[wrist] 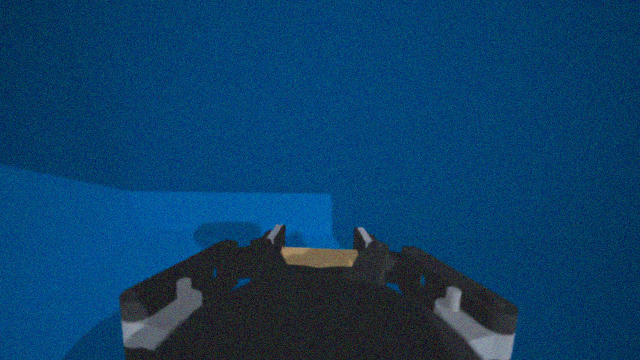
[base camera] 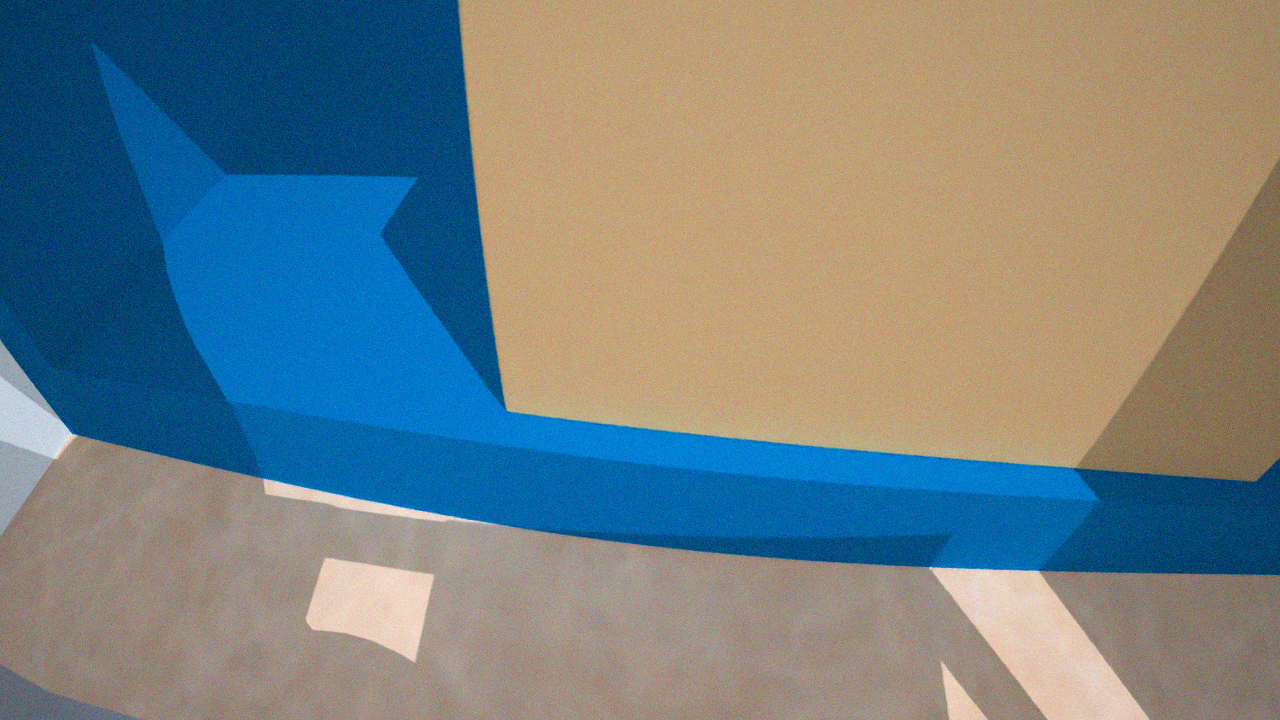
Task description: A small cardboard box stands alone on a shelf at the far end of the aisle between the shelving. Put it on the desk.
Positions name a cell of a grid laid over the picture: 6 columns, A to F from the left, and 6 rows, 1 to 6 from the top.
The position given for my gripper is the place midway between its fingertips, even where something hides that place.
Scene:
My gripper shows in the wrist view (C4); in the base camera view it is out of frame. A tan cardboard box shows in the wrist view (C5); in the base camera view it is out of frame.

